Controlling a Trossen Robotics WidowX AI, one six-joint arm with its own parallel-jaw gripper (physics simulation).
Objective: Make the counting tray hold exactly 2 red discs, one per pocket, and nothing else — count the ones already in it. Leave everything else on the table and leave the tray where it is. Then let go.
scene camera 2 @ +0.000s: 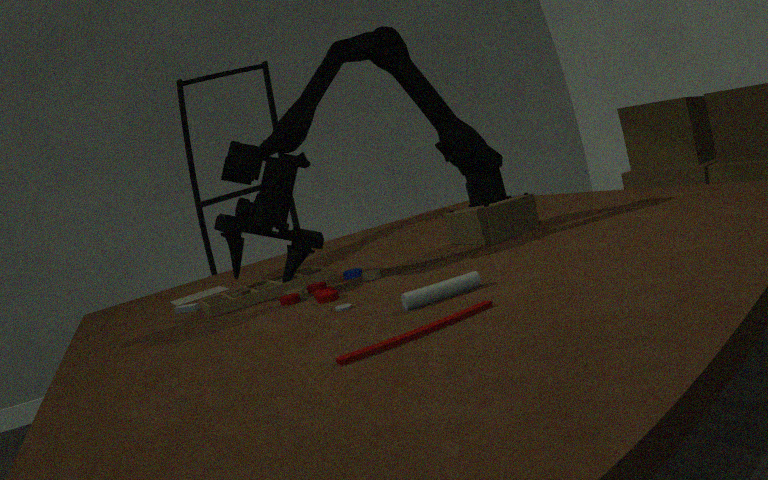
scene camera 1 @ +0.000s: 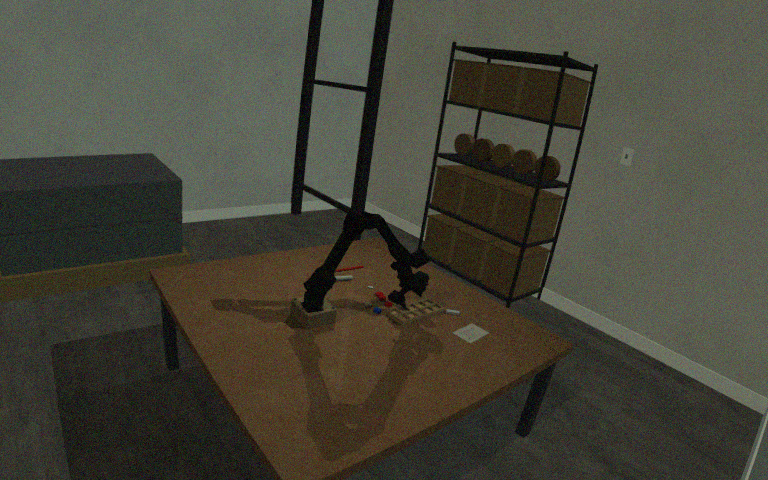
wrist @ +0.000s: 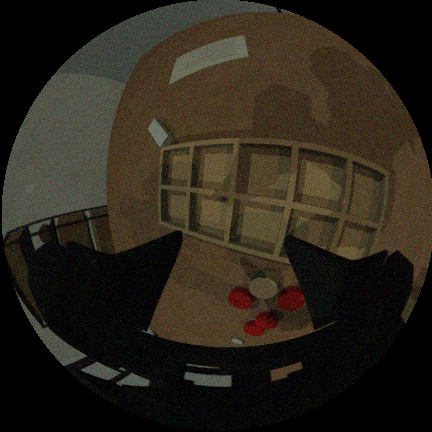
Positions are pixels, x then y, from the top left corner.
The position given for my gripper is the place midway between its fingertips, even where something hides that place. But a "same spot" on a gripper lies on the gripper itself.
My gripper shows in scene camera 2, in scene camera 1 (413,302) and in the wrist view. The same spot on my gripper: (wrist: 333,286) is (scene camera 2: 291,251).
